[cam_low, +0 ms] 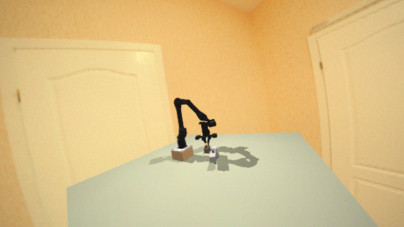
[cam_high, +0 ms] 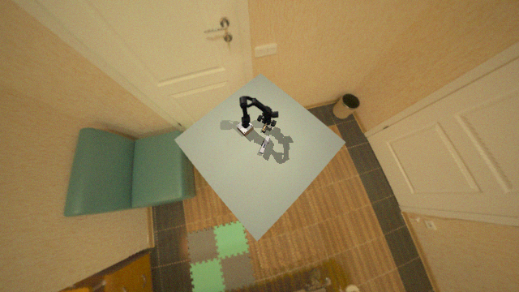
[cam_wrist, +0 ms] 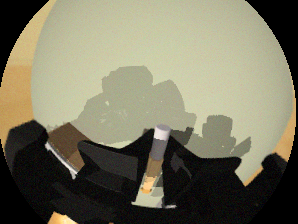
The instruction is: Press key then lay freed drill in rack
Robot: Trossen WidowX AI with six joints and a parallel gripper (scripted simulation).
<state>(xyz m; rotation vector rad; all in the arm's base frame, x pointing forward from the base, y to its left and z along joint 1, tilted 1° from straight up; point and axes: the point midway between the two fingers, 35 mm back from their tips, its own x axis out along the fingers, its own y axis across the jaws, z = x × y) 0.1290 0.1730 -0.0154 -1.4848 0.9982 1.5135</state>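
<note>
Now: the drill 10 mm ahead of my gripper tip, 40 mm to the right of it and 30 mm above it. Also, from my gripper tip: small grey-brown block 20 mm ahead, 40 mm to the right, 10 mm below.
</note>
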